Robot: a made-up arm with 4 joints.
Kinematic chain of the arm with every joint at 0, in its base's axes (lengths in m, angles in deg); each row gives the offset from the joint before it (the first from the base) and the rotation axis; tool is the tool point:
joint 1: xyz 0 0 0.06 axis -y
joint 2: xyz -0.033 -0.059 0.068 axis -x
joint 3: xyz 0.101 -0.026 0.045 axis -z
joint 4: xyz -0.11 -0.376 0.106 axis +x
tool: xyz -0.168 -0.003 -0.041
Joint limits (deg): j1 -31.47..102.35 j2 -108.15..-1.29 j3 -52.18..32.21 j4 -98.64..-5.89
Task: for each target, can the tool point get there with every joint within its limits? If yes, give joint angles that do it. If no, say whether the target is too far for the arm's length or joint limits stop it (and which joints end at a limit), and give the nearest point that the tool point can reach.
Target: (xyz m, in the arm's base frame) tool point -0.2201 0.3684 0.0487
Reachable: no: joint limits stop it (at a limit: joint 1, joint 2, joint 4) | nearest point -0.3788 -0.0442 -0.0974 | short by 0.466 m
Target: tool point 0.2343 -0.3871 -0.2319
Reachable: yes | joints 31.94 -69.51 -30.99 -89.22
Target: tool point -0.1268 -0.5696 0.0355
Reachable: yes | joints 65.71 -9.69 -17.57 -42.78
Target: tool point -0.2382 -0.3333 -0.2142
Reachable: yes | joints 39.01 -49.98 25.25 -47.88
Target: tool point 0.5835 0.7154 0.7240
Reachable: no: too far | nearest point 0.3815 -0.0197 0.3647 | short by 0.843 m
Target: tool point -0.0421 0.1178 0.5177
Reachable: no: joint limits stop it (at a limit: joint 1, joint 2, joint 3, joint 4) | nearest point -0.2260 -0.2635 0.4023 | short by 0.439 m
